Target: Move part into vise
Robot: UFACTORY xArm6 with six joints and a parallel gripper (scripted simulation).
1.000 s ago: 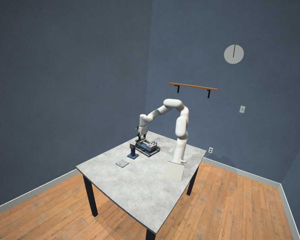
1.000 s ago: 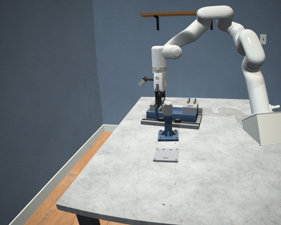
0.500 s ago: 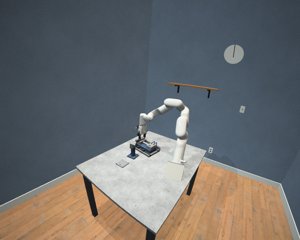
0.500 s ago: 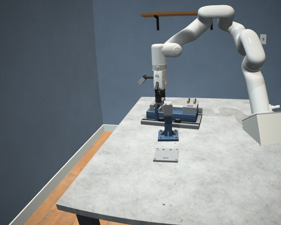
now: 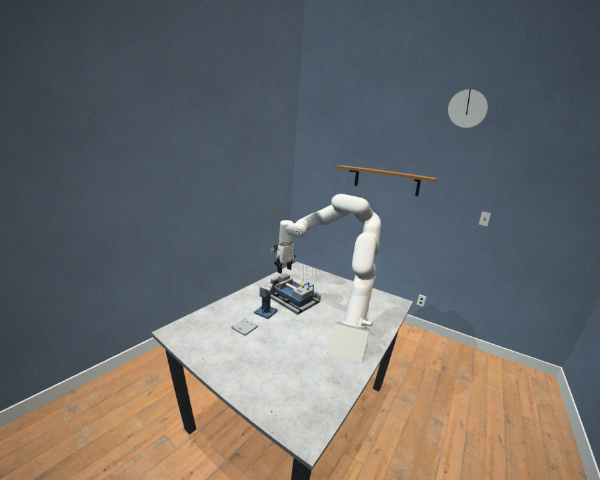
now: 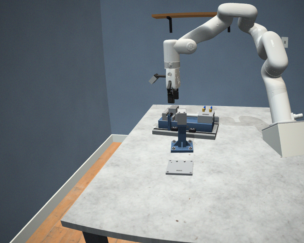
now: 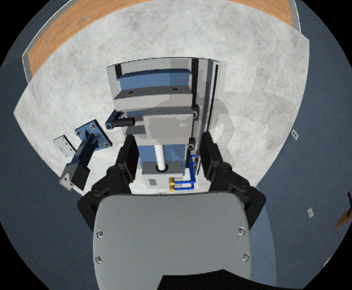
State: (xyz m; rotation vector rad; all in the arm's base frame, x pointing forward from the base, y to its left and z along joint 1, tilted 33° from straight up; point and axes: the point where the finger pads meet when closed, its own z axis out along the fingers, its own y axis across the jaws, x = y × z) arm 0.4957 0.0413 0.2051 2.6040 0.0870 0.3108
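Right now my hand is 6 cm above the part. The rest, counted from my hand: fixed jaw 8 cm below, 3 cm ahead, 2 cm to the left; then cylinder rod 9 cm behind, 8 cm below, 2 cm to the left; then work stop 7 cm to the left, 6 cm below.
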